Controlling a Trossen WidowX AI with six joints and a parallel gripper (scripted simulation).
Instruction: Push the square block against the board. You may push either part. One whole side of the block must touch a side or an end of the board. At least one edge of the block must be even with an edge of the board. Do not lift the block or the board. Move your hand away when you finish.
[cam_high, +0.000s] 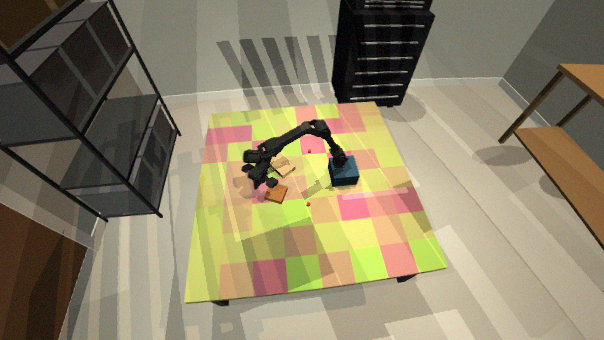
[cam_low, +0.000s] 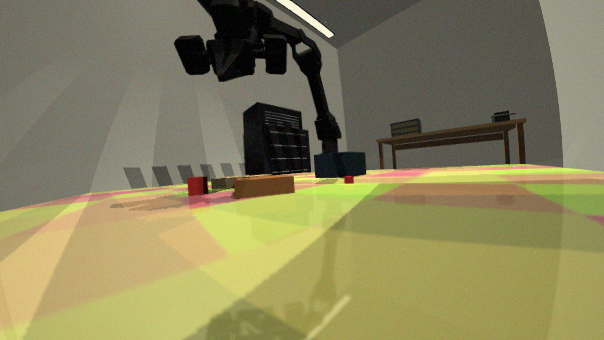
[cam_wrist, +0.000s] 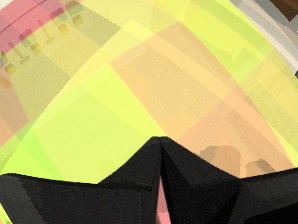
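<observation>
Now: the orange square block 160 mm below my gripper tip, 90 mm behind it and 70 mm to the right of it. Round my gripper tip: tan board: 270 mm to the right, 160 mm below, 130 mm behind; red cube: 200 mm to the right, 160 mm below, 10 mm ahead.
</observation>
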